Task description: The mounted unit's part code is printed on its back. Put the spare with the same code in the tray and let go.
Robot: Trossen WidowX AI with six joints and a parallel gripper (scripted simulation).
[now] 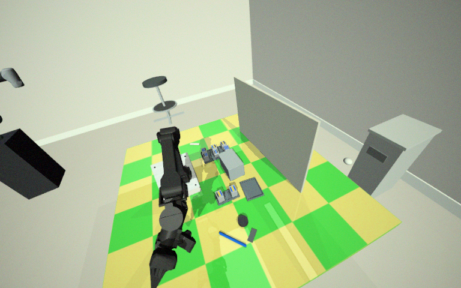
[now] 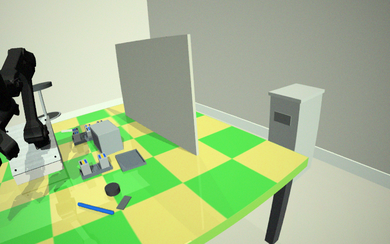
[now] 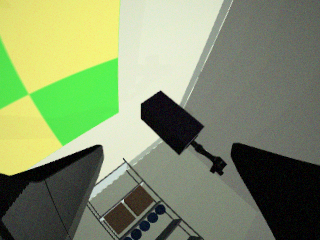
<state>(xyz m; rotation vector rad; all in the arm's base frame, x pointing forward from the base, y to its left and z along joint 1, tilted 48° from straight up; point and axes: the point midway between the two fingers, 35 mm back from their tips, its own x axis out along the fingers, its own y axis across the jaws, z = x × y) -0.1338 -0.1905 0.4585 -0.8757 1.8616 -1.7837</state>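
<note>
The grey rack lies 340 mm ahead of my gripper tip, 290 mm to the left of it and 260 mm below it. The rest, counted from my gripper tip: grey tray 480 mm ahead, 260 mm to the left, 260 mm below; then blue stick 260 mm below, 260 mm ahead, 80 mm to the left; then black puck 340 mm ahead, 260 mm below, 130 mm to the left.
</note>
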